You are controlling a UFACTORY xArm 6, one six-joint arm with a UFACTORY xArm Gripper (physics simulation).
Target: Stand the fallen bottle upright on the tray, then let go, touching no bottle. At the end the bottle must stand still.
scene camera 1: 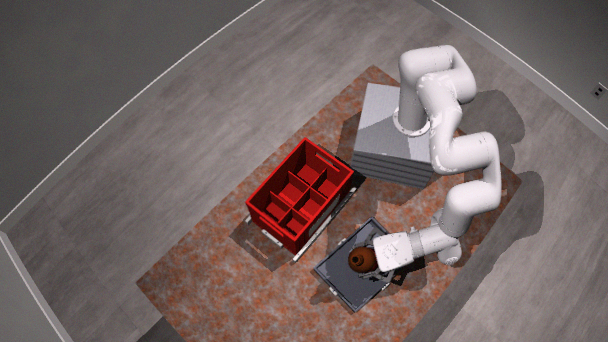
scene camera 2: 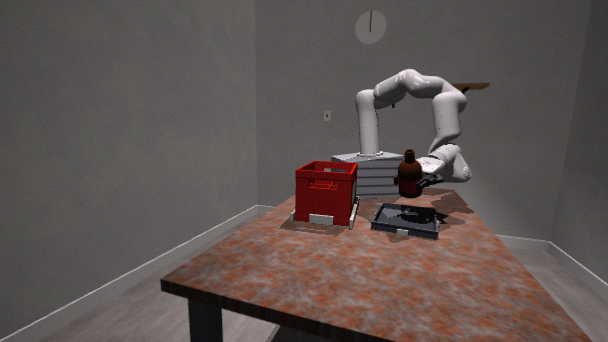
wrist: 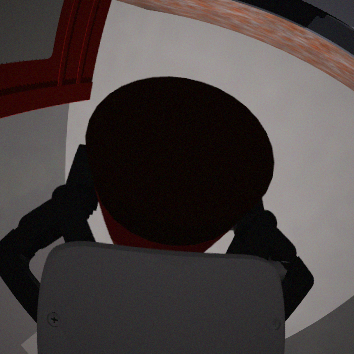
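Seen in the pictures: gripper, between the fingertips: (scene camera 2: 405, 184) (wrist: 169, 150); arm's base, origin of its link: (scene camera 1: 412, 120) (scene camera 2: 370, 154).
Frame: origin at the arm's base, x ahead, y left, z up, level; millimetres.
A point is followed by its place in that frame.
The brown bottle (scene camera 1: 363, 266) @(x 480, y 156, z 25 mm) (scene camera 2: 410, 172) @(x 499, y 137, z -4 mm) (wrist: 180, 160) @(x 419, y 157, z -75 mm) has a red label and hangs neck up, looking upright or very nearly so in scene camera 2. My gripper (scene camera 1: 367, 258) (scene camera 2: 410, 182) @(x 465, y 128, z -49 mm) (wrist: 169, 150) @(x 465, y 128, z -49 mm) is shut on its body from the side, one black finger on each side. The dark grey tray (scene camera 1: 345, 285) @(x 510, y 140, z -183 mm) (scene camera 2: 425, 234) @(x 556, y 186, z -177 mm) is below; in scene camera 2 a gap shows between bottle base and tray, with a dark shadow on the tray floor. In the wrist view the bottle's dark base fills the middle and hides what lies behind it.
A red crate (scene camera 1: 297, 243) @(x 522, y -40, z -65 mm) (scene camera 2: 322, 202) @(x 532, y -131, z -116 mm) (wrist: 30, 85) @(x 449, y -40, z -41 mm) with empty compartments stands beside the tray, held by white edge pieces. The grey ribbed robot base block (scene camera 1: 385, 137) @(x 105, y -33, z -9 mm) (scene camera 2: 378, 182) @(x 134, y 48, z -113 mm) stands behind them. All are on the rust-patterned table (scene camera 1: 210, 280) @(x 772, y -196, z -188 mm) (scene camera 2: 320, 265) @(x 805, y -77, z -188 mm).
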